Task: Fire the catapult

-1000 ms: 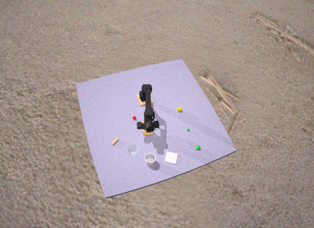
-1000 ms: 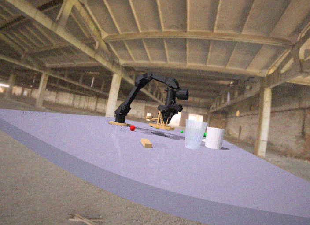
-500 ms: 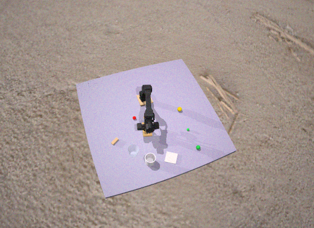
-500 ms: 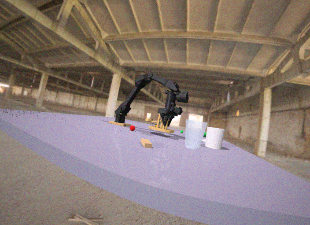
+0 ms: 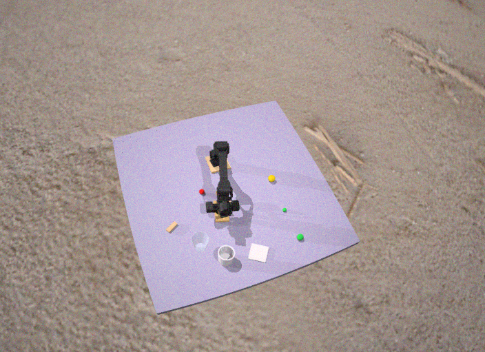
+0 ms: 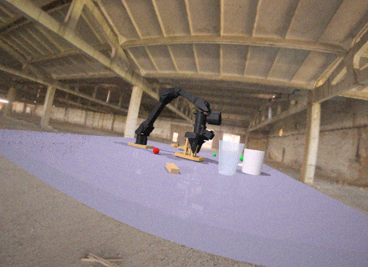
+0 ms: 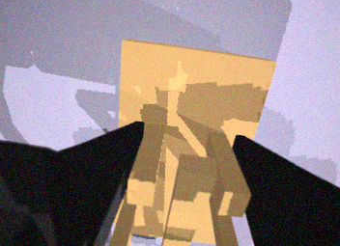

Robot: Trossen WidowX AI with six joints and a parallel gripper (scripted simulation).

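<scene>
Now: the red ball 200 mm behind my gripper tip, 40 mm to the right of it and 20 mm below it. From my gripper tip the other things lie so: wooden catapult (60 mm behind, 40 mm to the left, 20 mm above); then white mug (260 mm ahead, 110 mm to the right, 10 mm below); then clear glass (200 mm to the right, 130 mm ahead).
</scene>
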